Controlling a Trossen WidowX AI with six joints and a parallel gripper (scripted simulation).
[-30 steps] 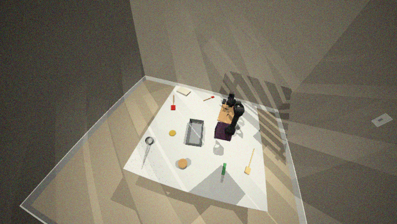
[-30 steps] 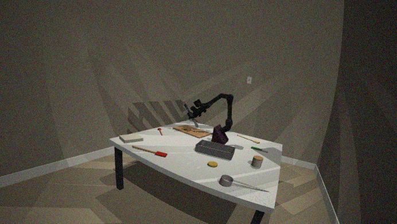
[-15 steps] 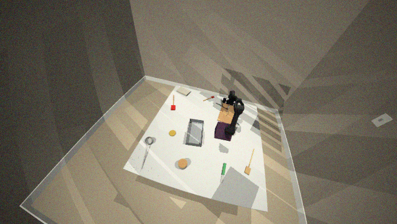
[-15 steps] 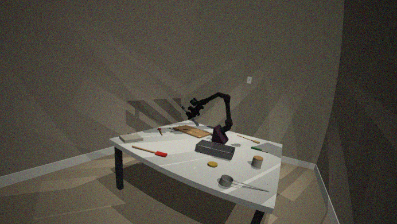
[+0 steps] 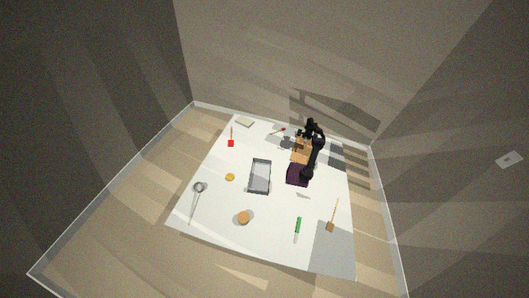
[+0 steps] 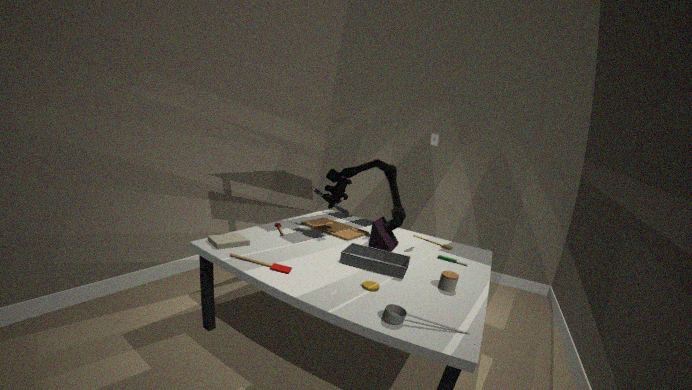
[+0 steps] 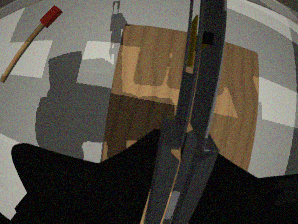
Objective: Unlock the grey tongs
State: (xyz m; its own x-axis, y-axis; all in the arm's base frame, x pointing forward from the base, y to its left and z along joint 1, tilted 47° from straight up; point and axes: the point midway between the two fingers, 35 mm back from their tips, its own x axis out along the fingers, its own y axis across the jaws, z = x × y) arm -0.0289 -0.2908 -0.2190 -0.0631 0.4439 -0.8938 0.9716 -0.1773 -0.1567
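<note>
Now: gripper tip 4 cm past the wooden board, 4 cm to the right of it and 13 cm above it. Also, from my gripper tip: grey block (64 cm ahead, 26 cm to the right, 12 cm below); red-tipped stick (23 cm ahead, 21 cm to the right, 13 cm below); roasting tin (38 cm ahead, 41 cm to the left, 11 cm below).
</note>
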